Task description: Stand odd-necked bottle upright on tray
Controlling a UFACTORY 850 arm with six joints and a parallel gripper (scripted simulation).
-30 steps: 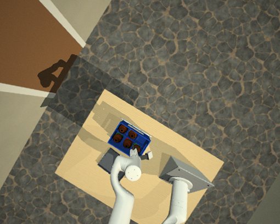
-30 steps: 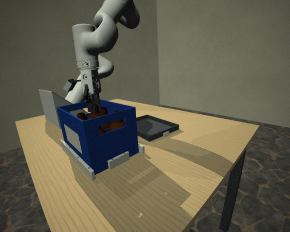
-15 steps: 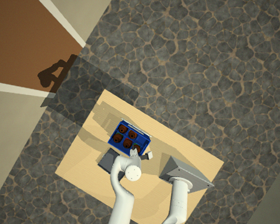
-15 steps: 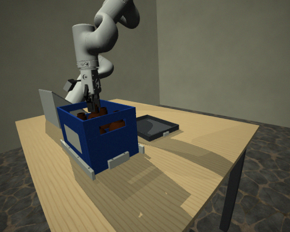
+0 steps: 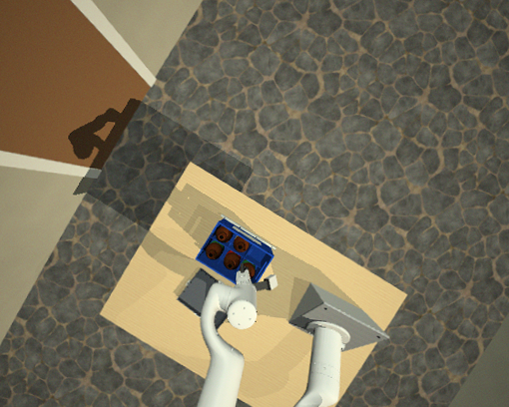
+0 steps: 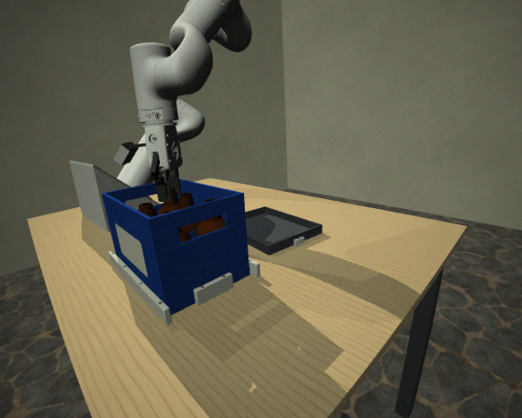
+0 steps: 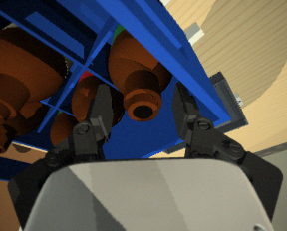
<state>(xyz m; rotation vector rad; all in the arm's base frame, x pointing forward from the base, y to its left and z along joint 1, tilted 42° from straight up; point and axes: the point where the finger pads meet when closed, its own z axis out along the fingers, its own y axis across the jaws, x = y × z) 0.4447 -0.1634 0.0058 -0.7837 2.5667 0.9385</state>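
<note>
Now: the brown bottle 7 cm below my hand. The rest, counted from my hand: blue crate: 8 cm ahead, 7 cm below, 6 cm to the right; then dark tray: 22 cm to the left, 15 cm below, 11 cm ahead.
</note>
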